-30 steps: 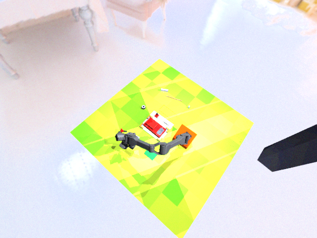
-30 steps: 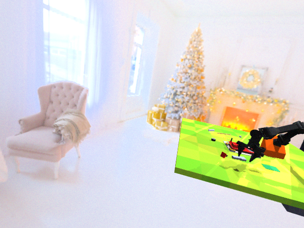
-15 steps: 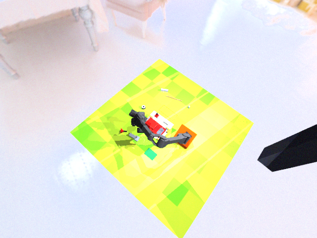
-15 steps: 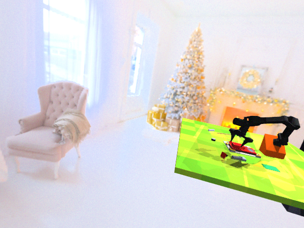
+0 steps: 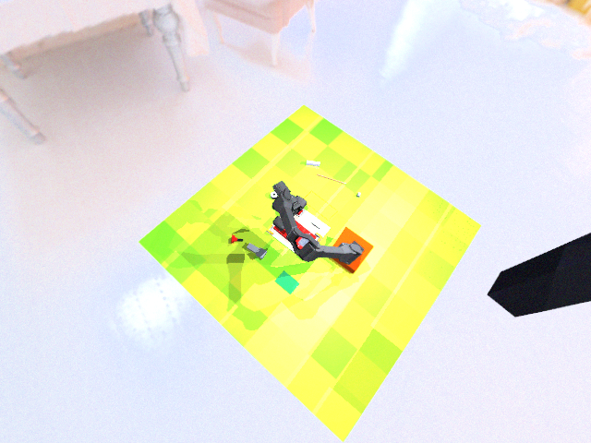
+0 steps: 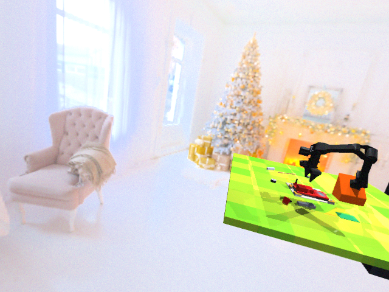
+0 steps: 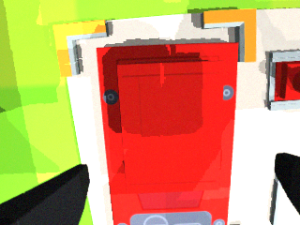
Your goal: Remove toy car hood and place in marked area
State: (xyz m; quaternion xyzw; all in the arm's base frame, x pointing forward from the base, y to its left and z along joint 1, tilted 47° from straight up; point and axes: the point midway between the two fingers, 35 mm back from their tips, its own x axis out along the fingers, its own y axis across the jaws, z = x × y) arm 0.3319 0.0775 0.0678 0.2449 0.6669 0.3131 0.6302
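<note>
My gripper tip is now 6 cm above the red hood. The rest, counted from my gripper tip: thin rod 4 cm ahead, 40 cm to the right, 10 cm below.
</note>
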